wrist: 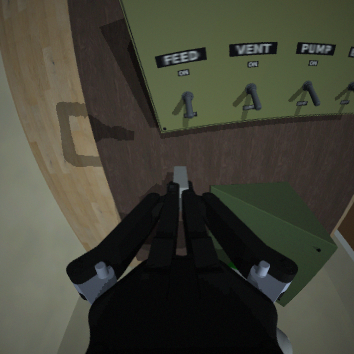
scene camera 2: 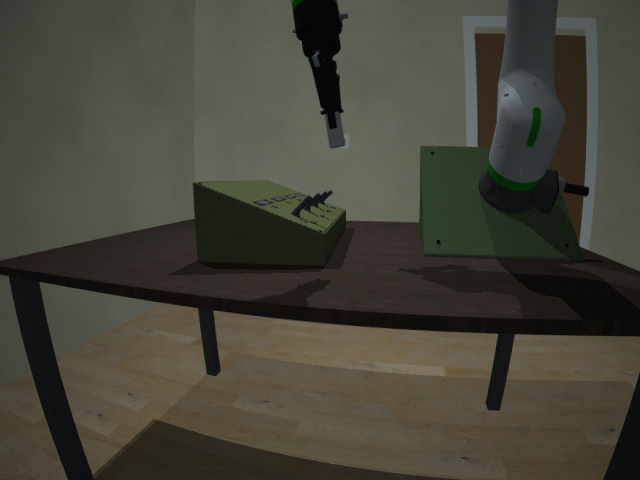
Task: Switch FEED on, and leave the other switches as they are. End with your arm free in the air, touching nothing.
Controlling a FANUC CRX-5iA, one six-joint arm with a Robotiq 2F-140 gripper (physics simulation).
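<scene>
My gripper is there for me to see, and so is a sloped olive switch box. In the wrist view, too, I see my gripper.
</scene>
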